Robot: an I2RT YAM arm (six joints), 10 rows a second.
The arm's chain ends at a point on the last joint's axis. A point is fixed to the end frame.
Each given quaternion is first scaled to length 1.
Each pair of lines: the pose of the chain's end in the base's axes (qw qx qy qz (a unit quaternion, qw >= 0); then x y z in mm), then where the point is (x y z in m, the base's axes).
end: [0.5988 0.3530 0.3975 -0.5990 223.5 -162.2 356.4]
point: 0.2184 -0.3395 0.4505
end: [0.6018 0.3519 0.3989 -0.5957 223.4 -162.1 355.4]
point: 0.2198 -0.3395 0.4493
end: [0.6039 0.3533 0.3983 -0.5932 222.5 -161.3 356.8]
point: 0.2191 -0.3388 0.4505
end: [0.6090 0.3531 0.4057 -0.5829 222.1 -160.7 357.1]
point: 0.2227 -0.3395 0.4484
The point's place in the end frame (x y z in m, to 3 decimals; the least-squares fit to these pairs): -0.007 -0.016 0.200
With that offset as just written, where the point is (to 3 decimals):
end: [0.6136 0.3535 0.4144 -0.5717 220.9 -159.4 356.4]
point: 0.226 -0.340 0.445
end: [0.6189 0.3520 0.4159 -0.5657 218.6 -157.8 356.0]
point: 0.226 -0.338 0.444
